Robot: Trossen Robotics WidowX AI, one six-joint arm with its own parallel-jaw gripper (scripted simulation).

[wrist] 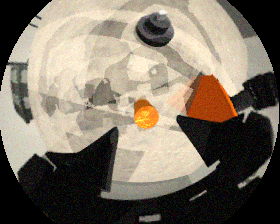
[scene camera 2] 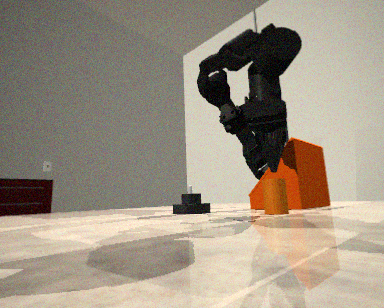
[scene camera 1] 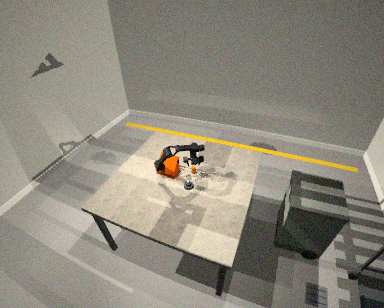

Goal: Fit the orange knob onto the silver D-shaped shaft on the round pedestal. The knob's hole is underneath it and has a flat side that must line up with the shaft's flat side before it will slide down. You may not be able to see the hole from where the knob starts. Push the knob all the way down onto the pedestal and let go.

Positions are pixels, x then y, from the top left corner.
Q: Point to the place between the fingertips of the gripper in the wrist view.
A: At 148, 124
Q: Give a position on an orange knob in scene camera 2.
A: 274, 190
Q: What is the gripper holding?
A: Nothing.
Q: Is the gripper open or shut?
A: Open.
